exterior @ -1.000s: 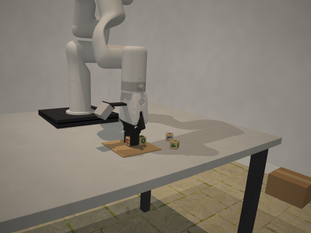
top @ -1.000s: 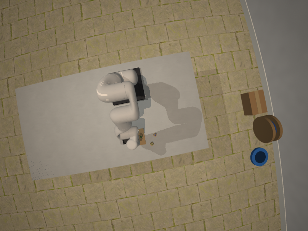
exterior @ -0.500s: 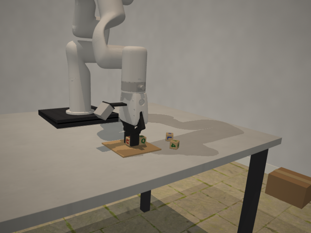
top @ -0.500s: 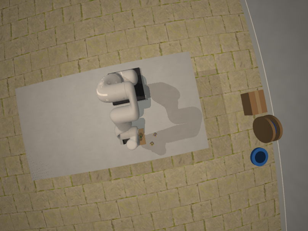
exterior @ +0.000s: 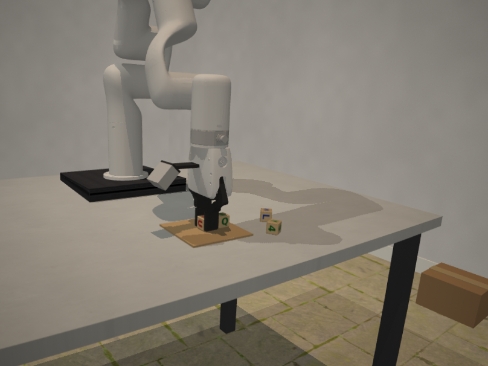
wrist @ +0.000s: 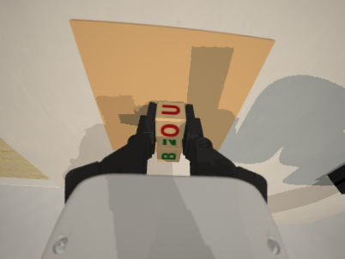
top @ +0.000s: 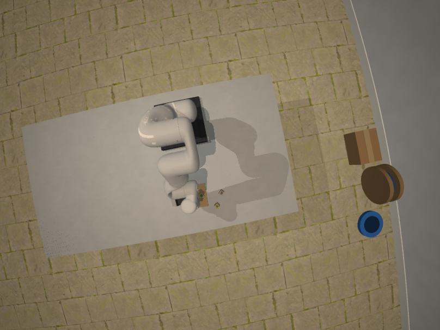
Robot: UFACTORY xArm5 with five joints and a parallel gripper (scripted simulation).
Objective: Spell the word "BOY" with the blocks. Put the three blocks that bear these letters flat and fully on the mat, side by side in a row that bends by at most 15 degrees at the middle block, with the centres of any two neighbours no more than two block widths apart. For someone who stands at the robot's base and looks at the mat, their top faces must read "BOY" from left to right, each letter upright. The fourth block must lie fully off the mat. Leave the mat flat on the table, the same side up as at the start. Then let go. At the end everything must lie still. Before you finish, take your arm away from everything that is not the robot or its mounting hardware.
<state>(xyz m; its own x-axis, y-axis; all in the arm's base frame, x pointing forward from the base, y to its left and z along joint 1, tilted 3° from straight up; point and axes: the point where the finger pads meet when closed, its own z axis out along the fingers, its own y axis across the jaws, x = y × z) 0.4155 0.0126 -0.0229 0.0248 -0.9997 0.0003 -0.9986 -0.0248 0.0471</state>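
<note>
My gripper is now 2 cm above the tan mat.
</note>
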